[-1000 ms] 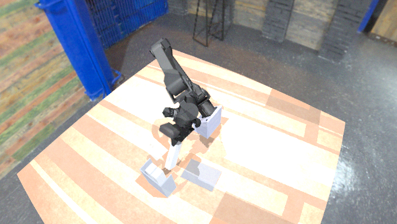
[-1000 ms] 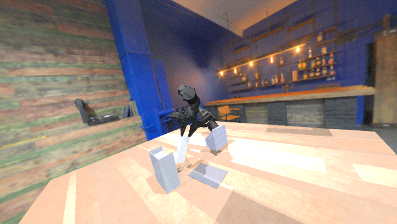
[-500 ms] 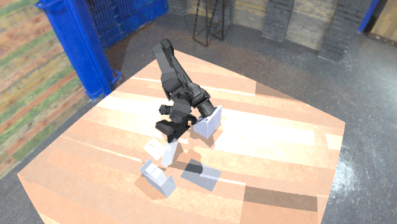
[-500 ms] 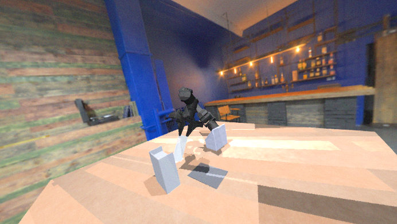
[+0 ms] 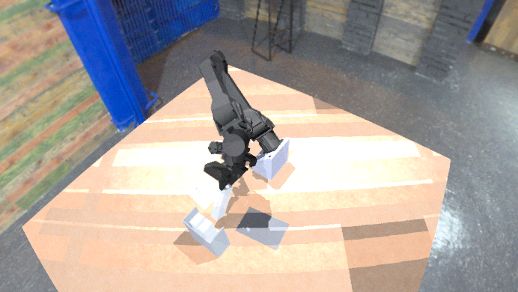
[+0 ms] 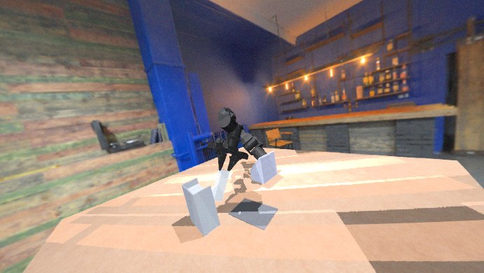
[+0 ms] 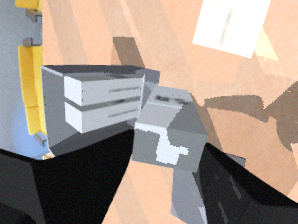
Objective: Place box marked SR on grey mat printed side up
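Right now my gripper tip is 30 mm short of the SR box, 10 mm to the left of it and 50 mm above it. From my gripper tip the other things lie so: grey mat: 10 mm ahead, 130 mm to the left, 130 mm below; flat white item: 10 mm ahead, 120 mm to the right, 130 mm below.
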